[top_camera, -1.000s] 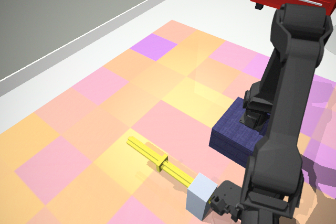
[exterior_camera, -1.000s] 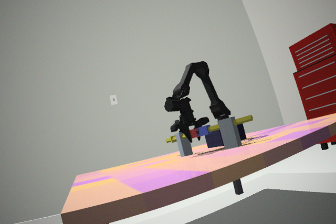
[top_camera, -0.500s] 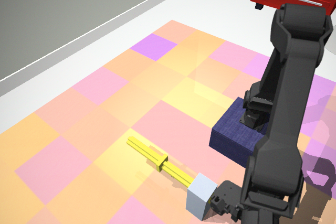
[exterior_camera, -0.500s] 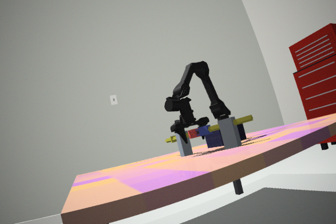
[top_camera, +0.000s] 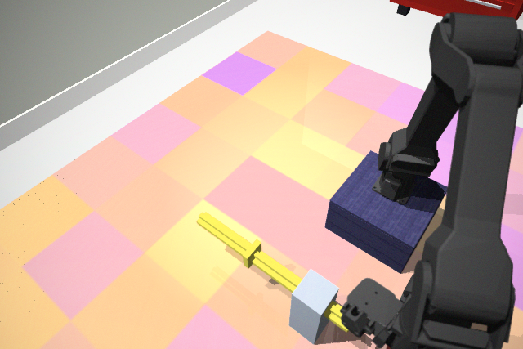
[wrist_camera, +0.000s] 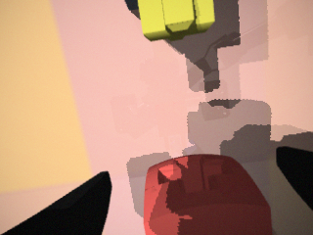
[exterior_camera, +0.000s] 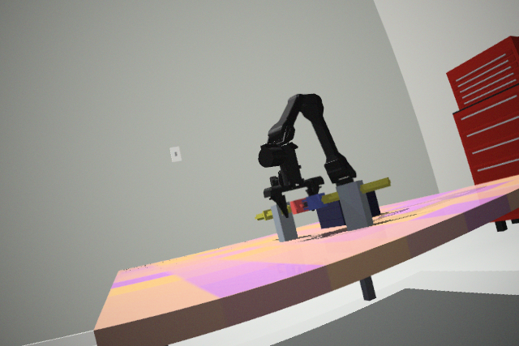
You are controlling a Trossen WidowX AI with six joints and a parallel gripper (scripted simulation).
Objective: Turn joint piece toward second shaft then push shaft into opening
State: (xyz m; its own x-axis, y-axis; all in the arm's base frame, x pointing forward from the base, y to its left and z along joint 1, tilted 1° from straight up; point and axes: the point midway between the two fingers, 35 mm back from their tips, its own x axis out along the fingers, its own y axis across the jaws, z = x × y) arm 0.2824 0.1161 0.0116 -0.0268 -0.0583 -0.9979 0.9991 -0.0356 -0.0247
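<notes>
The red joint piece lies 20 mm to the left of my gripper tip and 20 mm above it.
</notes>
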